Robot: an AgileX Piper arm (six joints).
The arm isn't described. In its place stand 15 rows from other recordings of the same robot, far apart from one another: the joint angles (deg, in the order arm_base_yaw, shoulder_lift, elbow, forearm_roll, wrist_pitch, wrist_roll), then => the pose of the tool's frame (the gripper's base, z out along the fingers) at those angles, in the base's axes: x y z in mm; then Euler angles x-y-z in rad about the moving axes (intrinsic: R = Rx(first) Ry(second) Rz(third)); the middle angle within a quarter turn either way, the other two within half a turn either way.
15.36, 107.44, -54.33, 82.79, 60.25, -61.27 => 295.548 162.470 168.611 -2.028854 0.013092 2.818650
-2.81, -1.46, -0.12, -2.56, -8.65, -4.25 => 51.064 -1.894 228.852 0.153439 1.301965 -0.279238
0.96, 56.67, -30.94, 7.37, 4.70, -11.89 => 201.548 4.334 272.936 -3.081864 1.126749 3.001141
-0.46, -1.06, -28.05, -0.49, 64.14, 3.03 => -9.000 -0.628 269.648 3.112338 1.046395 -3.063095
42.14, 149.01, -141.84, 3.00, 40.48, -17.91 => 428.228 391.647 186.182 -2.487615 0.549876 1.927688
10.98, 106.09, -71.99, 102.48, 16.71, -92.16 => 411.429 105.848 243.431 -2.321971 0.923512 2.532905
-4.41, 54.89, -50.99, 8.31, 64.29, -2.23 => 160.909 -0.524 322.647 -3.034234 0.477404 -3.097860
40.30, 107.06, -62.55, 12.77, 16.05, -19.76 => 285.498 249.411 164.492 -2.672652 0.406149 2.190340
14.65, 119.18, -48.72, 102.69, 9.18, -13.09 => 321.240 98.615 51.360 -2.852965 0.398576 -1.926344
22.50, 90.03, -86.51, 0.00, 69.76, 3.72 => 297.984 123.429 349.278 -2.990342 0.348882 2.787115
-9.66, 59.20, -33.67, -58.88, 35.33, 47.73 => 180.814 -76.476 266.470 2.328208 0.602557 -2.565395
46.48, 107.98, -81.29, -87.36, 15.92, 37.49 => 325.136 306.173 274.014 -2.248888 0.945465 1.168060
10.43, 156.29, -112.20, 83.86, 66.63, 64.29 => 481.569 173.096 30.444 -1.904240 0.076729 -1.377254
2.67, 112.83, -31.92, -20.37, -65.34, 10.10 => 310.273 43.287 112.479 -2.073129 1.148508 2.125059
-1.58, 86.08, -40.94, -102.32, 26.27, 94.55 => 291.797 -47.413 216.487 2.411526 0.824426 -2.702382
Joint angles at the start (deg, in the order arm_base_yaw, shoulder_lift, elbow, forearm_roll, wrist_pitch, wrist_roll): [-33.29 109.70 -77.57 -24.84 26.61 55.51]
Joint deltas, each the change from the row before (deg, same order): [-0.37 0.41 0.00 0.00 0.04 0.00]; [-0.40 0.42 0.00 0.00 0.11 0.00]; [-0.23 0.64 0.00 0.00 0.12 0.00]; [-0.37 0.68 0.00 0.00 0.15 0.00]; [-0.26 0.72 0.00 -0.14 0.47 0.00]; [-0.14 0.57 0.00 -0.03 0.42 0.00]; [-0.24 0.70 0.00 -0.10 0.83 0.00]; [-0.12 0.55 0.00 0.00 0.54 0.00]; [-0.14 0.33 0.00 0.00 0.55 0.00]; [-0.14 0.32 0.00 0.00 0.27 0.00]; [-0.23 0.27 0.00 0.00 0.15 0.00]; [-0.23 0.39 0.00 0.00 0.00 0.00]
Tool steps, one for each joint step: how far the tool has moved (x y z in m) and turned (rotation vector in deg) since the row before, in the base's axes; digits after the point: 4 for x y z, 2 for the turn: [-0.0011 -0.0025 -0.0030 0.24 0.38 -0.38]; [-0.0014 -0.0027 -0.0032 0.27 0.44 -0.44]; [-0.0004 -0.0018 -0.0048 0.40 0.63 -0.27]; [-0.0011 -0.0027 -0.0051 0.44 0.69 -0.43]; [-0.0011 -0.0020 -0.0056 0.47 1.07 -0.36]; [-0.0007 -0.0011 -0.0045 0.45 0.85 -0.28]; [-0.0017 -0.0017 -0.0057 0.62 1.34 -0.49]; [-0.0009 -0.0008 -0.0044 0.50 0.92 -0.32]; [-0.0012 -0.0008 -0.0028 0.38 0.75 -0.34]; [-0.0008 -0.0009 -0.0025 0.28 0.49 -0.24]; [-0.0011 -0.0014 -0.0021 0.21 0.35 -0.28]; [-0.0008 -0.0015 -0.0029 0.23 0.32 -0.23]
